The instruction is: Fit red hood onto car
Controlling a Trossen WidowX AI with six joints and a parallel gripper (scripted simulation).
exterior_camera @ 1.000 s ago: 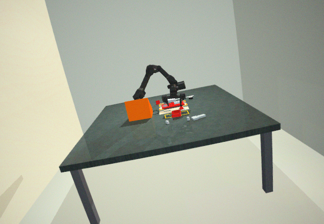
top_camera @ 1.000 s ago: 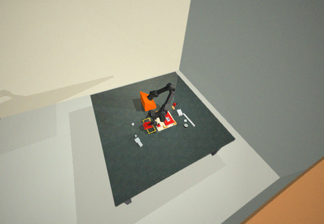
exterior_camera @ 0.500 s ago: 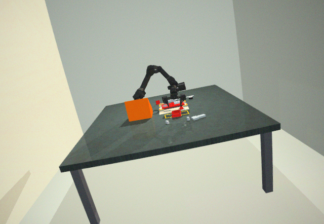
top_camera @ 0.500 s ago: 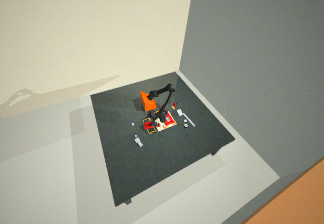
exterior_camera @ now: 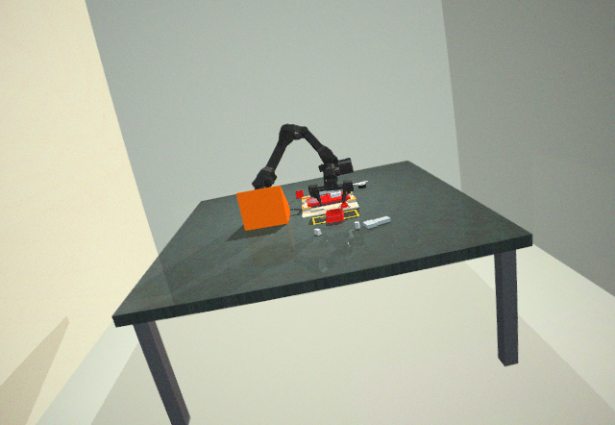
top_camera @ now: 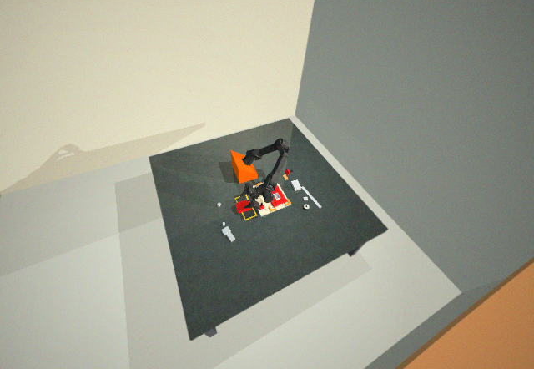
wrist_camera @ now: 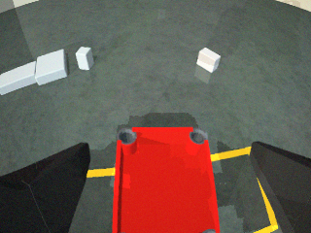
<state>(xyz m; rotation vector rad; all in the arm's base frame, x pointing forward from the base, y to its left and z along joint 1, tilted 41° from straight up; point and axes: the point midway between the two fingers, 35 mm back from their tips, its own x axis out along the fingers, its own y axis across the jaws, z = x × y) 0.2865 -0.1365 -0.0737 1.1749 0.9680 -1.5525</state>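
My gripper tip is now 10 mm to the right of the red hood and 60 mm above it. The rest, counted from my gripper tip: white ribbed engine block (60 mm ahead, 240 mm to the left, 40 mm below); wheel (220 mm ahead, 380 mm to the left, 60 mm below); cream jig (20 mm ahead, 210 mm to the left, 50 mm below).
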